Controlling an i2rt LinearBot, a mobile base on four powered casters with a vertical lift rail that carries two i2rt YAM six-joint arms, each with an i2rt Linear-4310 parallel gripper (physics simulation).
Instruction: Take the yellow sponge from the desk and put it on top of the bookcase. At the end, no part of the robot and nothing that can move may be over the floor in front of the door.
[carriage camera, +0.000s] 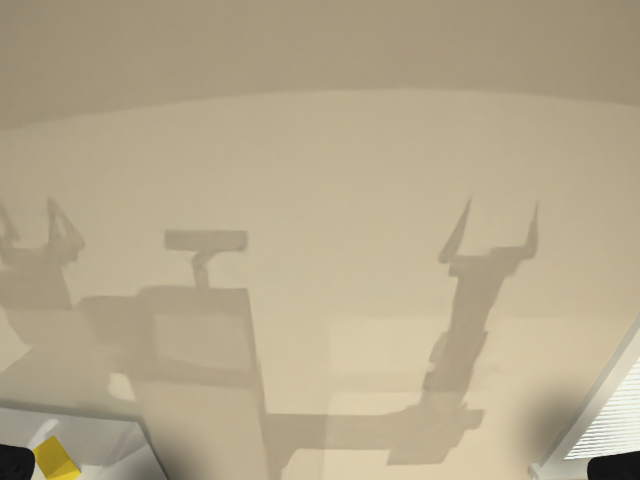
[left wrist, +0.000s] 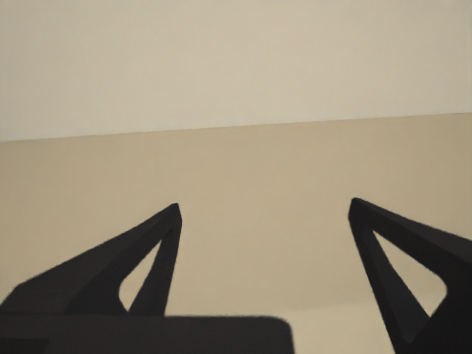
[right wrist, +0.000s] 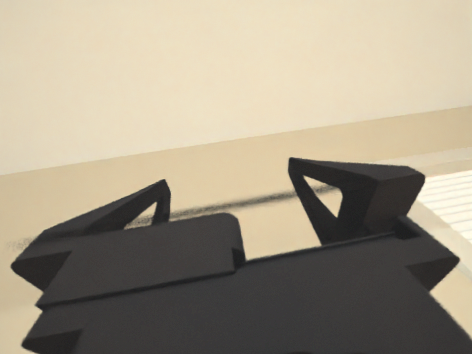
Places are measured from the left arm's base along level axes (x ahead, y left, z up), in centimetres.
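Where they show: left gripper, fingertip midpoint: (left wrist: 263, 209); right gripper, fingertip midpoint: (right wrist: 228, 175).
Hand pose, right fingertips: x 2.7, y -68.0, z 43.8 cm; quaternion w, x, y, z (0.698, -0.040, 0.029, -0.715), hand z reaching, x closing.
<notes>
After its pixels a point has its place.
The yellow sponge (carriage camera: 54, 457) @[z -23.1, x 18.9, y 25.2 cm] lies on a white surface (carriage camera: 103, 427) @[z -29.3, x 29.6, y 24.0 cm] at the bottom left of the carriage view, close to a black part of the left arm. The sponge's lower end is cut off by the picture edge. The view does not tell whether this white furniture is the desk or the bookcase. My left gripper (left wrist: 263, 209) @[z 42.9, x 4.1, y -0.4 cm] is open and empty, with the wall and ceiling beyond its fingers. My right gripper (right wrist: 228, 175) @[z 43.8, x 2.7, y -68.0 cm] is open and empty, also against wall and ceiling. Neither gripper is near the sponge. The door does not show in these views.
A beige wall (carriage camera: 289, 206) @[z 32.1, x 33.3, y -29.2 cm] fills most of the carriage view and carries the robot's shadows. A window with white blinds (carriage camera: 610, 413) @[z -26.1, x 31.3, y -120.8 cm] (right wrist: 450, 200) @[z 57.4, x 31.3, y -122.9 cm] is at the right. A black part of the right arm (carriage camera: 615, 466) @[z 13.5, x 3.4, y -64.9 cm] shows at the bottom right, near the window's sill.
</notes>
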